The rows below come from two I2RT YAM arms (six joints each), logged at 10 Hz.
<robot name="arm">
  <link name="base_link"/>
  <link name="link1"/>
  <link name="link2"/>
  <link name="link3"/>
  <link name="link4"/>
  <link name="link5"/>
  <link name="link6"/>
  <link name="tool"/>
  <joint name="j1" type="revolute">
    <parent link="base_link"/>
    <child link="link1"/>
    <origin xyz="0 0 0.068" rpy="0 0 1.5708"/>
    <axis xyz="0 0 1"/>
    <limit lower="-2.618" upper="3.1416"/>
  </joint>
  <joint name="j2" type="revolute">
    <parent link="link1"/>
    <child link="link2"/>
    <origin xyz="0.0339 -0.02 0.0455" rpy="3.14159 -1.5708 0"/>
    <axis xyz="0 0 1"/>
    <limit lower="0" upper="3.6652"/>
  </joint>
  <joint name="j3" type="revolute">
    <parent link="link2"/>
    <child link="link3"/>
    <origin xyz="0 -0.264 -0.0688" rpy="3.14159 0 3.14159"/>
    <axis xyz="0 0 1"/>
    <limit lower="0" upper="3.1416"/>
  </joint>
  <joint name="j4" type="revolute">
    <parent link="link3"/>
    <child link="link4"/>
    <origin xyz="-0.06 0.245 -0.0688"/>
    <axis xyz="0 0 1"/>
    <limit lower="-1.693" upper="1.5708"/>
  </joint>
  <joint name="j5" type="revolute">
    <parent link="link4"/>
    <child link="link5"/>
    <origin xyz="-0.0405 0.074 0.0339" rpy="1.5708 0 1.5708"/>
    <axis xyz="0 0 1"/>
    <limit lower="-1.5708" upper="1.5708"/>
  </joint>
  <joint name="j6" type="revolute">
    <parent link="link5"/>
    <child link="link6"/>
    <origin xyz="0.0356 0 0.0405" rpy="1.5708 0 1.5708"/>
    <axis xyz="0 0 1"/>
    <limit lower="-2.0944" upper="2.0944"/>
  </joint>
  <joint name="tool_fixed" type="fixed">
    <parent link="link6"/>
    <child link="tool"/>
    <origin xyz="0 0 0" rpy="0 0 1.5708"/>
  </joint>
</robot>
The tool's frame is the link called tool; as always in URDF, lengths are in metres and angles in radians.
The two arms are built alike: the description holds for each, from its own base.
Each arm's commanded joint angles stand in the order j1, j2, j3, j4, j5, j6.
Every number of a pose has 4 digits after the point. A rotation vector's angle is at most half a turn.
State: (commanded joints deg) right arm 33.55 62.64 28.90 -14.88 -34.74 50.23; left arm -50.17 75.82 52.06 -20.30 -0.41 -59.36
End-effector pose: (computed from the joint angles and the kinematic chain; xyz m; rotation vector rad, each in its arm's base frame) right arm 0.1588 0.1296 0.1843 0.0759 2.7129 1.3073; left arm 0.1811 -0.2168 0.2494 -0.2070 2.5274 -0.8727
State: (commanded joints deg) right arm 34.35 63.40 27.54 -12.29 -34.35 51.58; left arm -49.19 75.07 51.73 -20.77 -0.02 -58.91
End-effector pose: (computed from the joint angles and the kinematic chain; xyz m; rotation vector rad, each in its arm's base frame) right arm 0.1575 0.1320 0.1776 0.0889 2.7158 1.3136; left arm 0.1826 -0.2115 0.2503 -0.2149 2.5257 -0.8685
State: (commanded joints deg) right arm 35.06 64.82 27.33 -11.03 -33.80 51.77; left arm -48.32 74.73 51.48 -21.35 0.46 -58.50
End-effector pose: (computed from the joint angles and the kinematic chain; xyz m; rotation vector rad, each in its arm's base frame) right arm 0.1582 0.1352 0.1733 0.0853 2.7263 1.3032; left arm 0.1842 -0.2073 0.2496 -0.2213 2.5323 -0.8599
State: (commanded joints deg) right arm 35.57 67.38 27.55 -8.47 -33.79 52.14; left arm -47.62 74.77 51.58 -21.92 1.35 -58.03
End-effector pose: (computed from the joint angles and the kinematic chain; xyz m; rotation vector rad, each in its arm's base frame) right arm 0.1625 0.1406 0.1690 0.0803 2.7278 1.3091; left arm 0.1860 -0.2051 0.2493 -0.2192 2.5439 -0.8586
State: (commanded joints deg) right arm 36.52 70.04 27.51 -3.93 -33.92 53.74; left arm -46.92 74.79 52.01 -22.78 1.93 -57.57
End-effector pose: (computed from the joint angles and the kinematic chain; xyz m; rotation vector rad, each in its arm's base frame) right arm 0.1668 0.1483 0.1652 0.0788 2.7103 1.3409; left arm 0.1880 -0.2028 0.2505 -0.2201 2.5517 -0.8536
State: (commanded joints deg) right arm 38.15 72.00 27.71 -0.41 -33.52 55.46; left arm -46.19 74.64 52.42 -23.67 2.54 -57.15
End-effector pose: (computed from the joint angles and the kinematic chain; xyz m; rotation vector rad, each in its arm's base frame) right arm 0.1682 0.1572 0.1635 0.0703 2.6976 1.3665; left arm 0.1898 -0.2001 0.2523 -0.2222 2.5576 -0.8512
